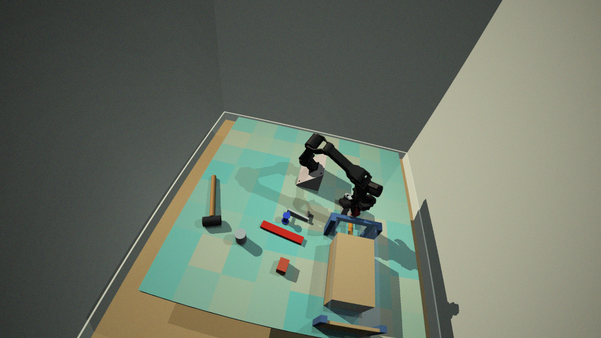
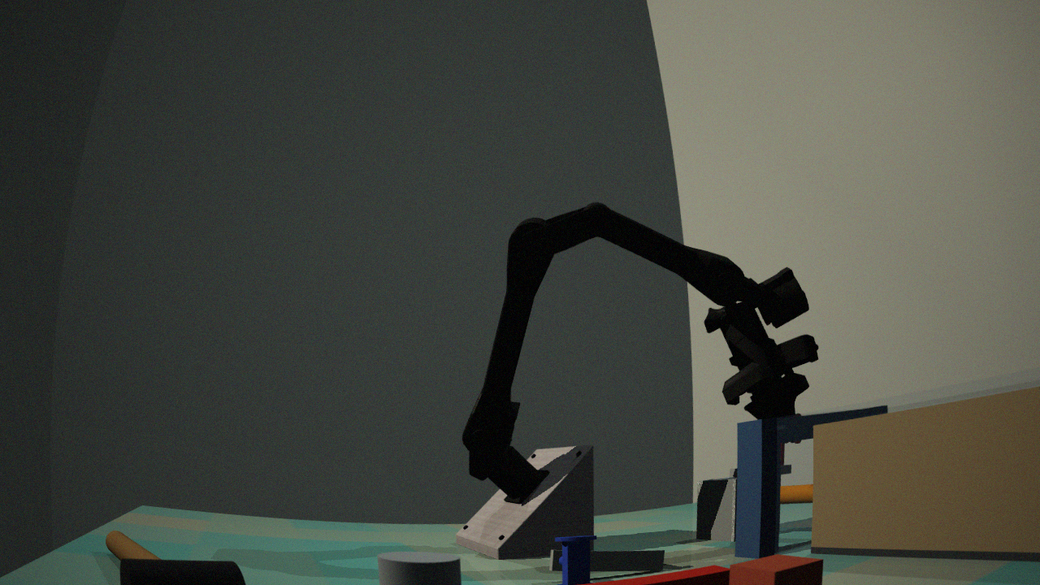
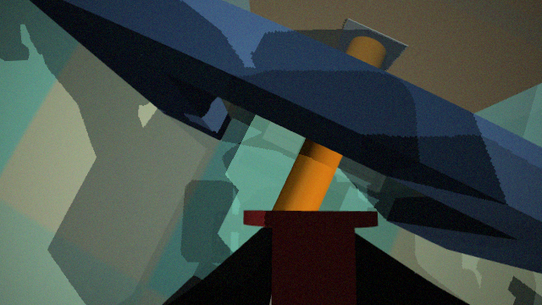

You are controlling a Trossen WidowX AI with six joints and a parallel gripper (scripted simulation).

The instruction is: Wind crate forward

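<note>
Now: the blue steel frame 40 mm ahead of my gripper tip and 20 mm below it. From my gripper tip the other things lie so: red knob (20 mm behind, 10 mm to the right); then winch handle (50 mm behind, 10 mm to the right, 30 mm below); then grey winch (130 mm behind, 10 mm to the right, 100 mm below).
</note>
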